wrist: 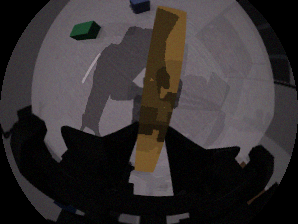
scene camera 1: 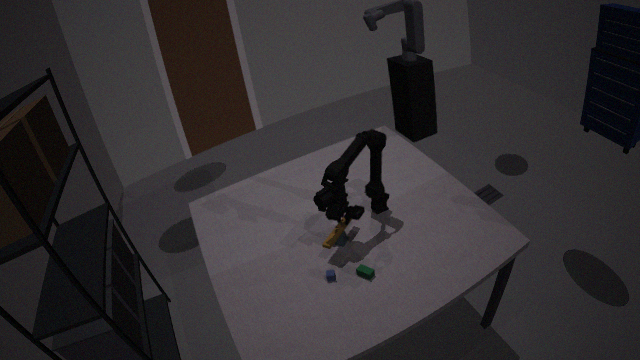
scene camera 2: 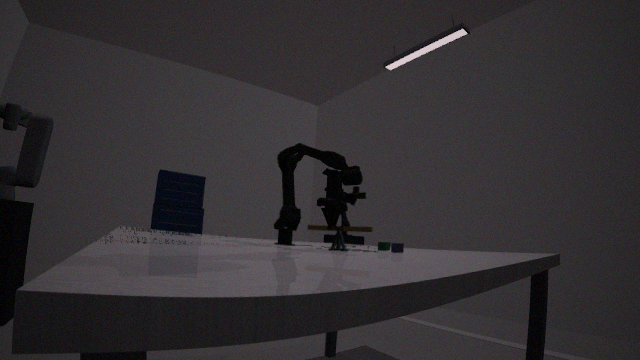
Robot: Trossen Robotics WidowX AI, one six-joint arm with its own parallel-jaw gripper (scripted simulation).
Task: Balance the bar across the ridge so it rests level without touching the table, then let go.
Scene:
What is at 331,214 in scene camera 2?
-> My gripper.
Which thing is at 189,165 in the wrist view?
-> My gripper.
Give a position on a yellow bar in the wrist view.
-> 163,69

